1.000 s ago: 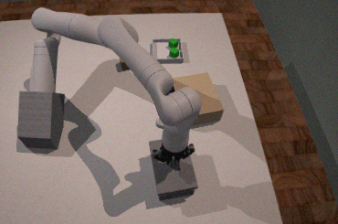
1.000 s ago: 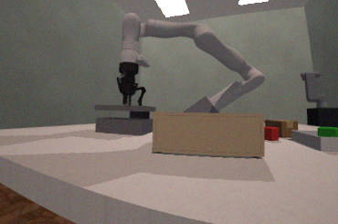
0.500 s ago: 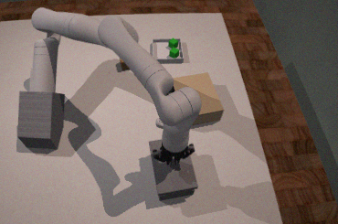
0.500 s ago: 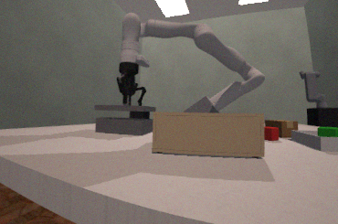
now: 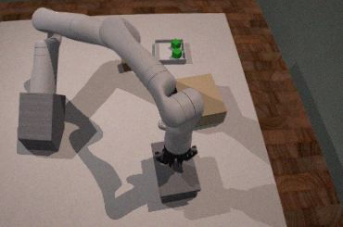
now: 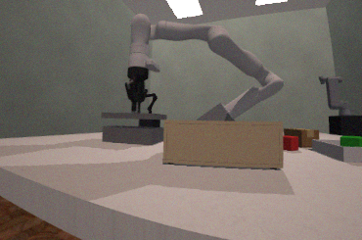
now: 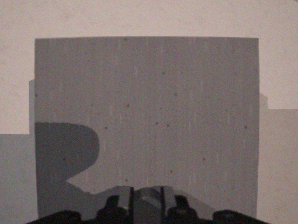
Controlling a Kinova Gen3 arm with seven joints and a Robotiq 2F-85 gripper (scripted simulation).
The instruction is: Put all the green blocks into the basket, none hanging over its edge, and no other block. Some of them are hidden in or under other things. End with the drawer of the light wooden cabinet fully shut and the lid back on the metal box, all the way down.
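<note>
My hand is 90 mm above the metal box. From my hand the other things lie so: cardboard box: 560 mm to the left, 130 mm behind, 80 mm below; then light wooden cabinet: 300 mm to the left, 120 mm ahead, 80 mm below; then red block: 490 mm to the left, 100 mm below, 20 mm behind.
</note>
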